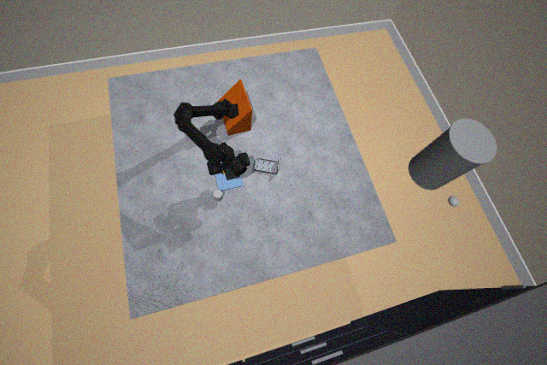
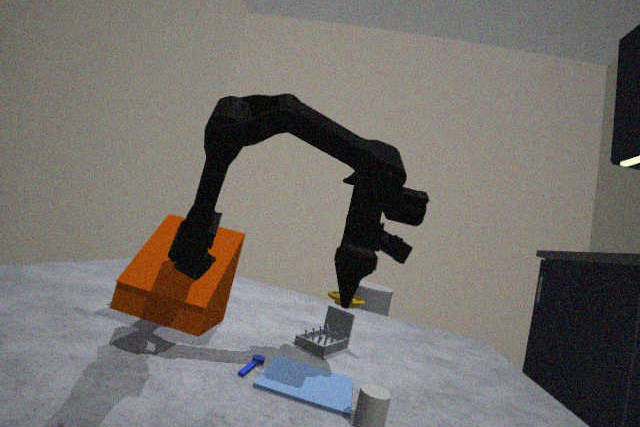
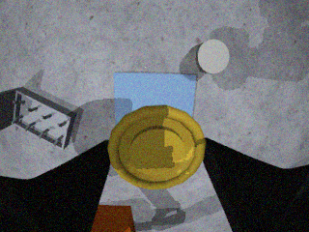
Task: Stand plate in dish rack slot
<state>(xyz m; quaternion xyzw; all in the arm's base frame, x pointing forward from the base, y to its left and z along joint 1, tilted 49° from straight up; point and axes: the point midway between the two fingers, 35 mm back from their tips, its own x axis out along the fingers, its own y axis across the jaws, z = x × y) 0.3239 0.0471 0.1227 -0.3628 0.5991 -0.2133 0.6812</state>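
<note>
Right now my gripper tip is 60 mm past the grey dish rack, 200 mm to the right of it and 120 mm above it. From my gripper tip the other things lie so: blue spoon (130 mm behind, 10 mm to the right, 140 mm below); then yellow plate (10 mm above); then white cup (80 mm ahead, 70 mm to the right, 120 mm below).
</note>
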